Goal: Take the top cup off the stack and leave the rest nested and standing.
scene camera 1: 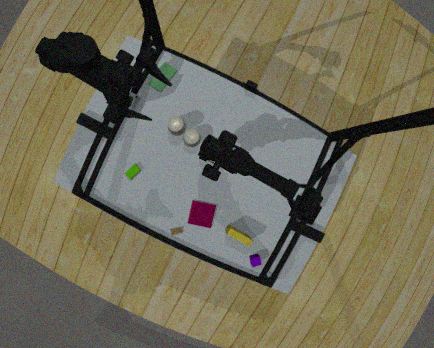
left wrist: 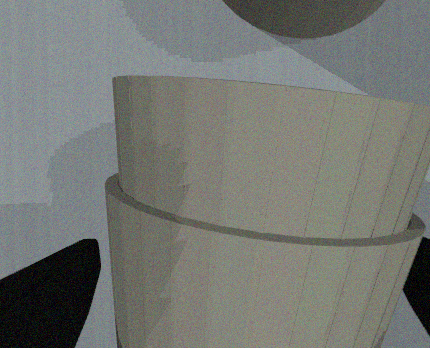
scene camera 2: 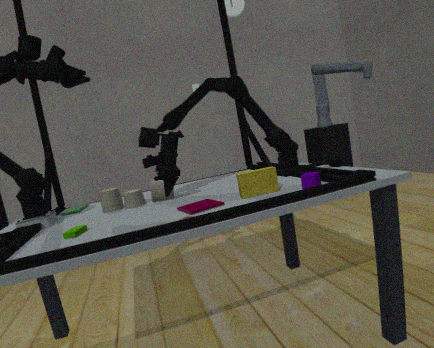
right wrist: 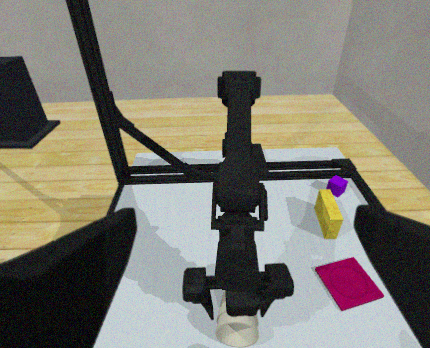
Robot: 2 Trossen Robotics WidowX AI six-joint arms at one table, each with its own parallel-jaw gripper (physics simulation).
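Places are measured from the left arm's base along level axes (x ahead, y left, z up), in centimetres.
Pixels of known places: left gripper, between the fingertips: (left wrist: 245,249) (scene camera 2: 165,194); right gripper, between the fingertips: (scene camera 1: 161,102) (scene camera 2: 88,76) (right wrist: 245,217); left arm's base, origin of its link: (scene camera 2: 289,167); right arm's base, origin of its link: (scene camera 2: 35,216).
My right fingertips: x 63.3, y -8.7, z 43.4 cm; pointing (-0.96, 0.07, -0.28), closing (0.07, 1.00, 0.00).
Observation:
Ahead of a thing's pixels: the offset from my right fingertips to its top centre. "*": to the spot under its first point. Level surfaces: height alone.
A stack of beige nested cups @(dx -15.3, dy +2.9, dz -37.9 cm) (scene camera 2: 157,190) (left wrist: 248,155) (right wrist: 237,329) stands upside down on the grey table @(dz -45.5 cm) (scene camera 1: 257,114) (scene camera 2: 129,217). In scene camera 1 the left wrist hides it. In the left wrist view the outer cup @(* dx -16.5, dy +3.5, dz -38.4 cm) (left wrist: 248,297) sits over the inner one. My left gripper (scene camera 2: 168,186) (right wrist: 237,316) is open, pointing down, with its fingers either side of the stack's upper part. One finger (left wrist: 65,290) shows beside the cup. My right gripper (scene camera 1: 160,101) is open and empty, held high at the table's far left.
Two single beige cups @(dx +1.1, dy -1.4, dz -38.3 cm) (scene camera 1: 175,125) @(dx -6.4, dy +0.4, dz -40.3 cm) (scene camera 1: 191,137) (scene camera 2: 111,199) (scene camera 2: 134,198) stand upside down just left of the stack. A magenta pad @(dx -22.9, dy +27.6, dz -44.7 cm) (scene camera 1: 202,213) (scene camera 2: 200,206), a yellow block @(dx -40.3, dy +29.4, dz -38.5 cm) (scene camera 1: 239,235) (scene camera 2: 257,181), a purple cube @(dx -52.5, dy +37.5, dz -41.5 cm) (scene camera 1: 255,259), two green blocks (scene camera 1: 162,76) @(dx +10.7, dy +23.1, dz -44.0 cm) (scene camera 1: 132,171) and a small brown block @(dx -16.0, dy +38.6, dz -44.7 cm) (scene camera 1: 176,230) lie around.

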